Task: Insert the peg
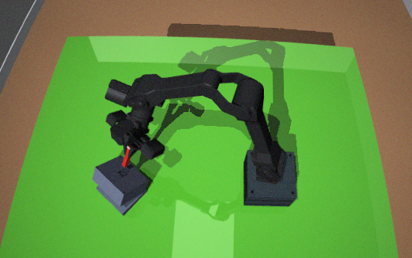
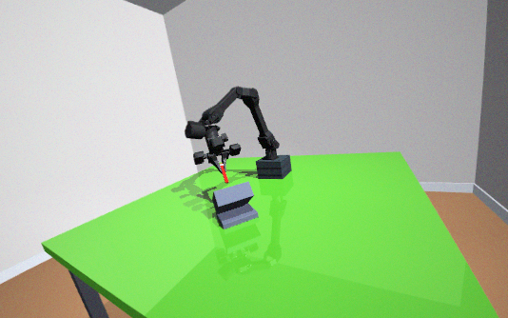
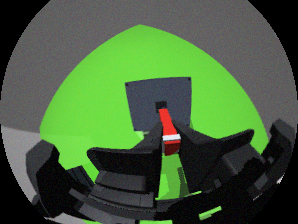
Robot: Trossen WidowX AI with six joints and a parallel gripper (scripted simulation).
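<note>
My gripper tip is 8 cm above the grey sloped panel, 5 cm to the right of it and 3 cm short of it. Round my gripper tip: red peg: 1 cm to the right, 1 cm behind, 1 cm above.
</note>
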